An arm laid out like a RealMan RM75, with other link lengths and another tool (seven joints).
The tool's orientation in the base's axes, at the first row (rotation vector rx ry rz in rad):
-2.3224, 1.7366, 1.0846
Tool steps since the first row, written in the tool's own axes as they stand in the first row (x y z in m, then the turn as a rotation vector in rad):
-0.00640, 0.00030, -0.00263, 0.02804, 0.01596, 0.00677
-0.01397, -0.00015, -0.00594, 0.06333, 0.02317, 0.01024
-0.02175, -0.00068, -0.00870, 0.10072, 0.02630, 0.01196
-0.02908, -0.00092, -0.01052, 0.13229, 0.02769, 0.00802
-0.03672, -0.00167, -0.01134, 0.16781, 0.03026, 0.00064
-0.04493, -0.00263, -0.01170, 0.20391, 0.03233, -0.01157
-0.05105, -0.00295, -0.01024, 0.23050, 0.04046, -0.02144
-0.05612, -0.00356, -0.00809, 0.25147, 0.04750, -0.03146
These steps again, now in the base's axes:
0.00025, 0.00405, 0.00561, -0.01353, -0.02615, -0.01482
0.00134, 0.00905, 0.01212, -0.01701, -0.05646, -0.03429
0.00219, 0.01448, 0.01829, -0.01585, -0.08773, -0.05506
0.00239, 0.01984, 0.02362, -0.01110, -0.11598, -0.06898
0.00248, 0.02607, 0.02817, -0.00514, -0.14939, -0.08206
0.00245, 0.03305, 0.03262, 0.00372, -0.18515, -0.09200
0.00122, 0.03884, 0.03478, 0.00503, -0.21431, -0.09629
0.00003, 0.04417, 0.03573, 0.00665, -0.23850, -0.09776

